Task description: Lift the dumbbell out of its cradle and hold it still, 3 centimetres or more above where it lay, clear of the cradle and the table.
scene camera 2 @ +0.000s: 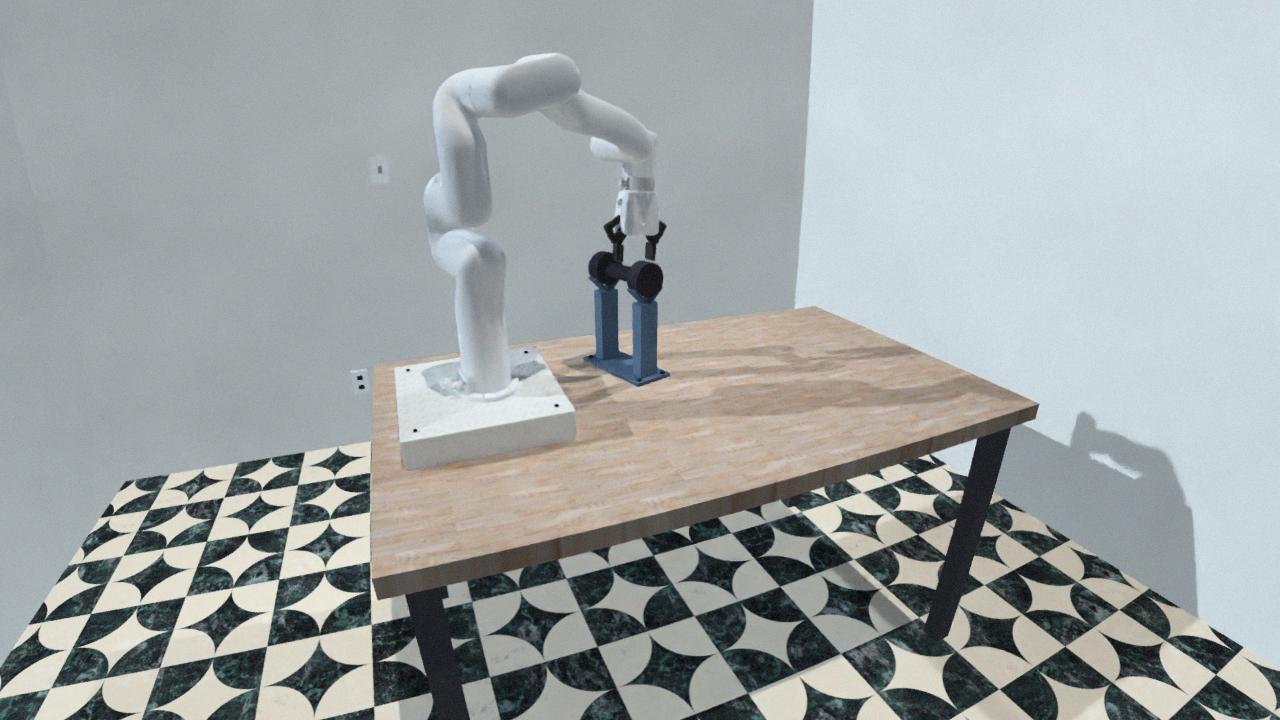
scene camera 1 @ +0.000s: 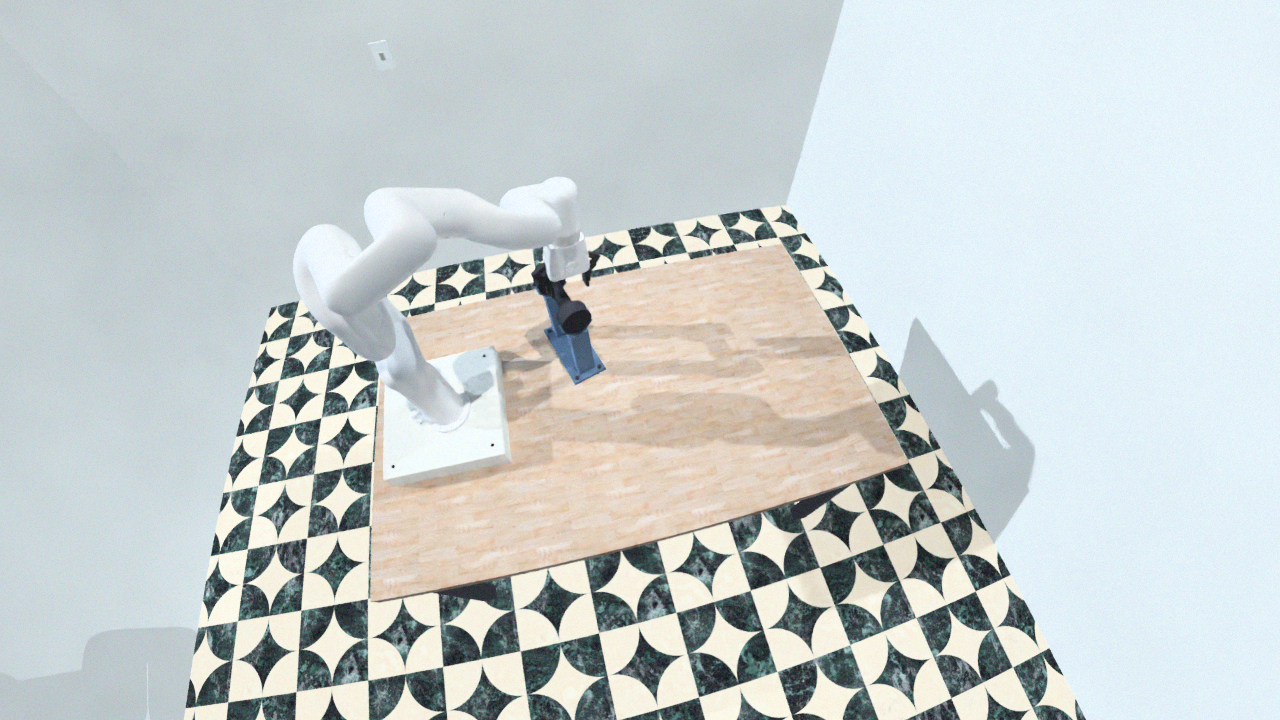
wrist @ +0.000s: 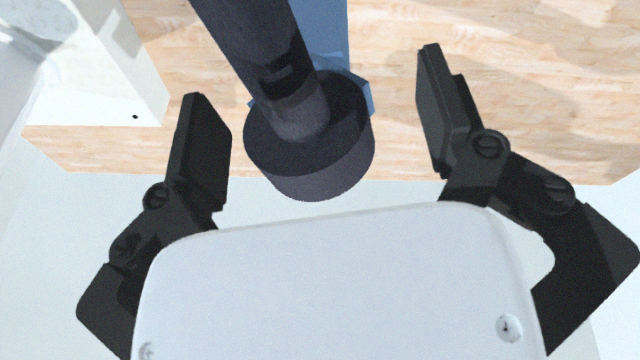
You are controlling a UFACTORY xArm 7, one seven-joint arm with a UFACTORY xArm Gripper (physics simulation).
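Places are measured from the arm's base along level axes (x right, y ahead, z up), in metres.
Pixels of known places: gripper, between the fingertips: (scene camera 2: pixel 634 260) (scene camera 1: pixel 568 288) (wrist: pixel 312 92); arm's base, origin of its link: (scene camera 2: pixel 488 387) (scene camera 1: pixel 448 410) (wrist: pixel 7 58).
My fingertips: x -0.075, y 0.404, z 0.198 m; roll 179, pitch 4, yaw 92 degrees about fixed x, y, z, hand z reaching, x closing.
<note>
Ahead of a thing's pixels: the offset from my fingertips to its top centre. Level surfaces: height alone.
A black dumbbell @(dx -0.007, dy -0.023, dz +0.011 m) (scene camera 1: pixel 573 316) (scene camera 2: pixel 646 278) (wrist: pixel 320 175) rests level across the tops of the two posts of a blue cradle @(dx -0.007, dy -0.023, dz -0.047 m) (scene camera 1: pixel 575 352) (scene camera 2: pixel 644 340) (wrist: pixel 324 25). The cradle stands upright on the table. My gripper (scene camera 1: pixel 567 282) (scene camera 2: pixel 634 257) (wrist: pixel 312 92) is open and empty, pointing down. In the second scene view its fingertips are just above the dumbbell's level. In the wrist view one round head and part of the handle show between the two spread fingers, without visible contact; the other head is out of that view. The arm's hand partly hides the dumbbell's far end in the first scene view.
The wooden table @(dz -0.268 m) (scene camera 1: pixel 671 483) (scene camera 2: pixel 716 447) (wrist: pixel 525 45) carries the cradle and the white robot base (scene camera 1: pixel 438 452) (scene camera 2: pixel 483 434) (wrist: pixel 105 102). The base stands to the left of the cradle in the scene views. Grey walls rise behind and at the right.
</note>
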